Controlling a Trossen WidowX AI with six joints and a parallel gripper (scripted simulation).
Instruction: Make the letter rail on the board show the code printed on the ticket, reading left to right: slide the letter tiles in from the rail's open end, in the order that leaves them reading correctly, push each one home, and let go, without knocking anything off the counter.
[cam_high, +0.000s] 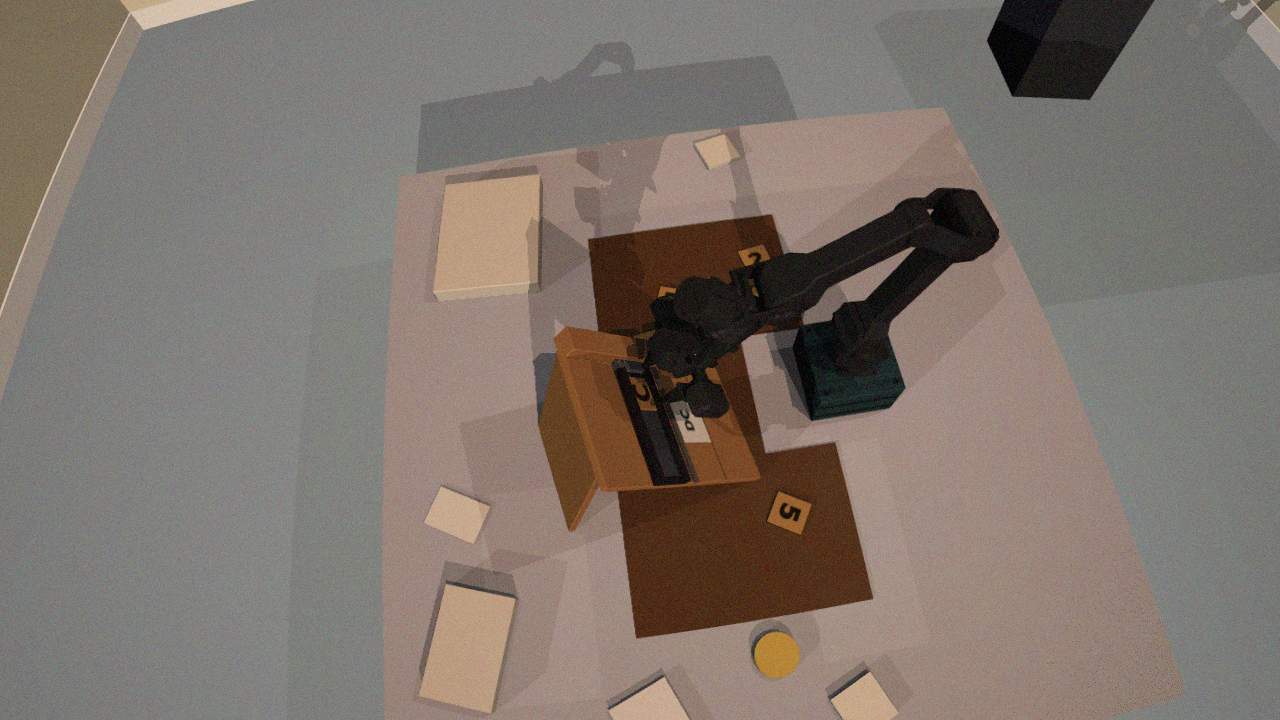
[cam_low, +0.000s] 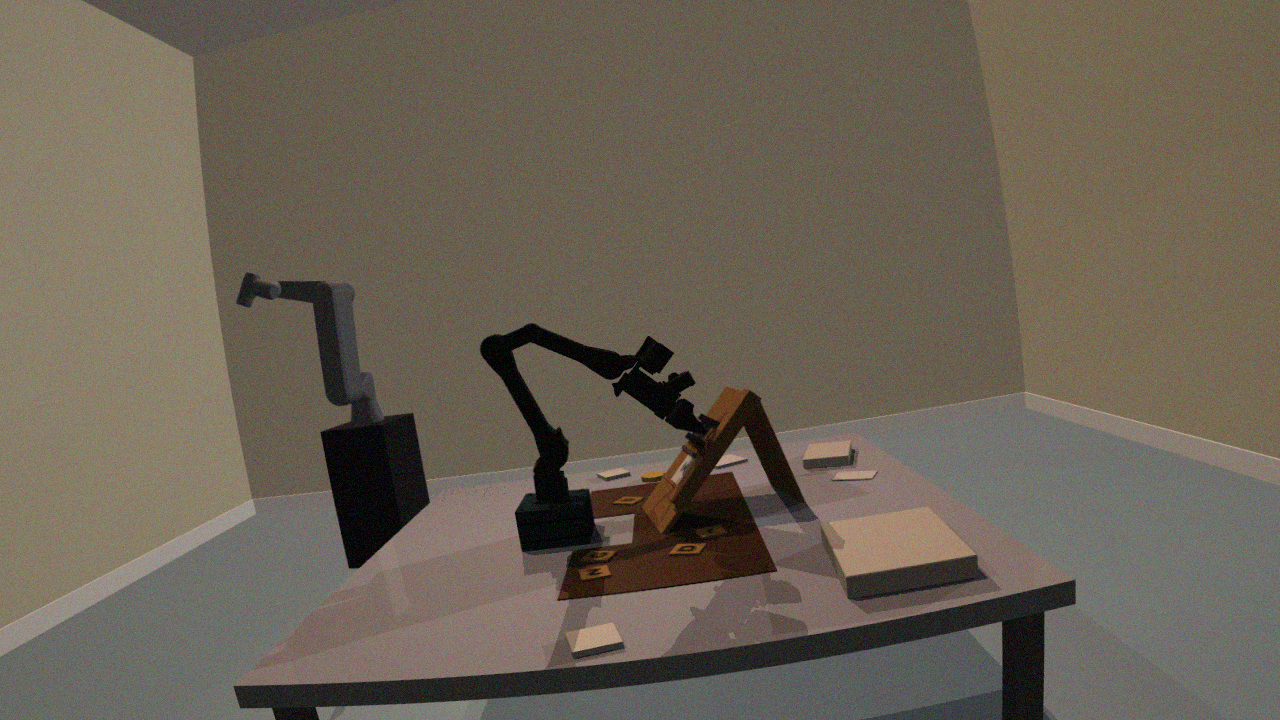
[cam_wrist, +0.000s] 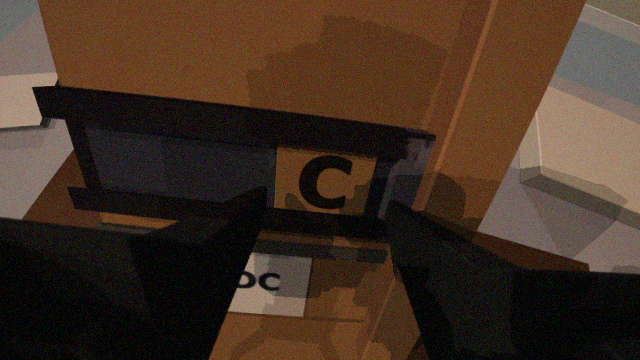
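Now: gripper tip 50 mm past the white ticket, 30 mm to the right of it and 90 mm above it. Also, from my gripper tip: brown mat: 140 mm behind, 60 mm to the right, 190 mm below; then cream box: 330 mm ahead, 420 mm to the right, 170 mm below.
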